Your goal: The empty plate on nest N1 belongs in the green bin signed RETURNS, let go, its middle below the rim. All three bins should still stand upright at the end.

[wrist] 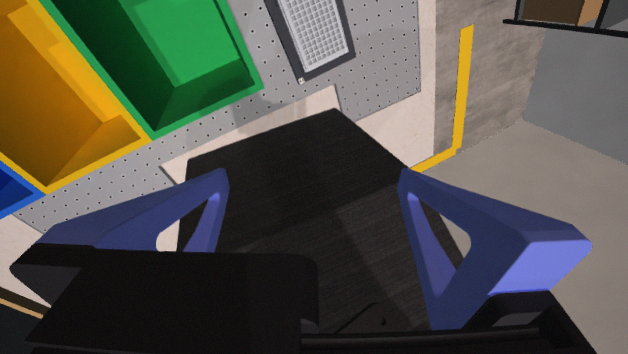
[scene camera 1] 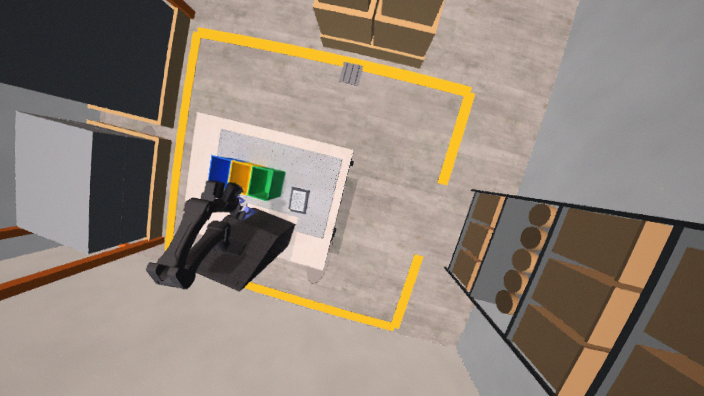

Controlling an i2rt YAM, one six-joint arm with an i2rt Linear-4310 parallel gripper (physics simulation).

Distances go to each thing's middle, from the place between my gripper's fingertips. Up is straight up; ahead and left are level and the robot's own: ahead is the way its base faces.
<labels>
Now: the green bin (scene camera 1: 265, 183) 250 mm below my hand, 110 mm ahead of it and 30 mm to the left of it. From my hand the other things lie so: yellow bin (wrist: 68, 123) 250 mm below, 160 mm to the left, 140 mm ahead.
</labels>
